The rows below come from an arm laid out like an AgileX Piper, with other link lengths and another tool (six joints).
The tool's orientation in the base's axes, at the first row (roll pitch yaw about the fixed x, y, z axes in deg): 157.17 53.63 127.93
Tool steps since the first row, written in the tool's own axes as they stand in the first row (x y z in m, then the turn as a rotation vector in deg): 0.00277 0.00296 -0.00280 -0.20 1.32 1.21; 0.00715 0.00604 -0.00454 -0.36 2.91 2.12; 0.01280 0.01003 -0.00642 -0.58 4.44 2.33; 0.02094 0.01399 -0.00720 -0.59 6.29 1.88; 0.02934 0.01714 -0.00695 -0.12 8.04 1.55; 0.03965 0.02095 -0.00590 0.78 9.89 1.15; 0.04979 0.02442 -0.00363 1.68 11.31 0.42; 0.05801 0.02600 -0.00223 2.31 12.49 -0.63; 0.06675 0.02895 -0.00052 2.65 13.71 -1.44; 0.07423 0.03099 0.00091 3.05 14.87 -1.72; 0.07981 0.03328 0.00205 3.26 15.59 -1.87
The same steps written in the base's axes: -0.00156 0.00467 -0.00002 1.70 0.56 -0.20; -0.00284 0.00983 -0.00189 3.30 1.46 -0.20; -0.00419 0.01637 -0.00449 4.36 2.53 0.22; -0.00564 0.02367 -0.00971 5.01 4.19 0.89; -0.00682 0.03007 -0.01588 5.53 5.94 1.10; -0.00774 0.03762 -0.02388 5.88 8.01 1.02; -0.00785 0.04440 -0.03249 5.76 9.83 1.02; -0.00894 0.04904 -0.03951 5.36 11.45 1.36; -0.00924 0.05494 -0.04680 5.27 12.88 1.81; -0.00979 0.05960 -0.05314 5.53 14.11 1.91; -0.00973 0.06367 -0.05773 5.73 14.85 1.98
